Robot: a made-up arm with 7 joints.
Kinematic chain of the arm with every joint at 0, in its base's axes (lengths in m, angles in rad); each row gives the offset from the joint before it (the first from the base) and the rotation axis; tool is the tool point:
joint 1: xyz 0 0 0.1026 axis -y
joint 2: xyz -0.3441 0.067 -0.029 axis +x
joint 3: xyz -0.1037 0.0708 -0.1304 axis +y
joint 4: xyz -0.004 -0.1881 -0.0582 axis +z
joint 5: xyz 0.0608 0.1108 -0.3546 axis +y
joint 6: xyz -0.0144 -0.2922 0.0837 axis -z
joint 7: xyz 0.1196 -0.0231 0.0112 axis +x
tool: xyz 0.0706 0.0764 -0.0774
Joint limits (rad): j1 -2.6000..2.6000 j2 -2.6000..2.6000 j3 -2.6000..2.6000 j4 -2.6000..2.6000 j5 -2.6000..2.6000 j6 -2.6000..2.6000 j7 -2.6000..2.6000
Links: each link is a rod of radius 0.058 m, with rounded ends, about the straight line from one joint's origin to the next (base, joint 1, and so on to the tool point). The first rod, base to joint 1, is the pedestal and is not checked.
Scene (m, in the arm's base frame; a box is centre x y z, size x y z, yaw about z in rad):
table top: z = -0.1
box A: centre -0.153 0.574 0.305 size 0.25 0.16 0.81 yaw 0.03
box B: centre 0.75 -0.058 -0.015 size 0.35 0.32 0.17 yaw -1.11
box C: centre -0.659 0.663 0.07 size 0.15 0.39 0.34 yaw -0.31
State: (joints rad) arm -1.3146 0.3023 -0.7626 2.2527 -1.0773 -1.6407 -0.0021
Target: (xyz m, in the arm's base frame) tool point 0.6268 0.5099 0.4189
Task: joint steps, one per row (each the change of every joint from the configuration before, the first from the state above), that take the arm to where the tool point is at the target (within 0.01 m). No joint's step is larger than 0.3 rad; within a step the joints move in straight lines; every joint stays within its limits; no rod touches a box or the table.
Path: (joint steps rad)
1: -0.2477 0.0040 0.1542 0.0172 0.0156 0.0782 -0.0312
2: -0.2476 0.0041 0.1543 0.0171 0.0156 0.0782 -0.0311
3: -0.2477 0.0040 0.1542 0.0172 0.0156 0.0781 -0.0312
4: -0.2476 0.0040 0.1543 0.0172 0.0157 0.0782 -0.0311
5: -0.2477 0.0040 0.1542 0.0172 0.0156 0.0782 -0.0312
6: -0.0078 0.2616 0.0878 -0.0159 -0.0001 -0.0076 -0.0363
7: -0.0079 0.2616 0.0877 -0.0158 -0.0001 -0.0077 -0.0364
8: -0.0078 0.2616 0.0877 -0.0158 -0.0001 -0.0076 -0.0364
9: -0.0079 0.2616 0.0878 -0.0158 -0.0001 -0.0076 -0.0364
10: -0.0078 0.2616 0.0877 -0.0158 -0.0001 -0.0077 -0.0364
11: -0.0079 0.2616 0.0877 -0.0159 -0.0001 -0.0076 -0.0363

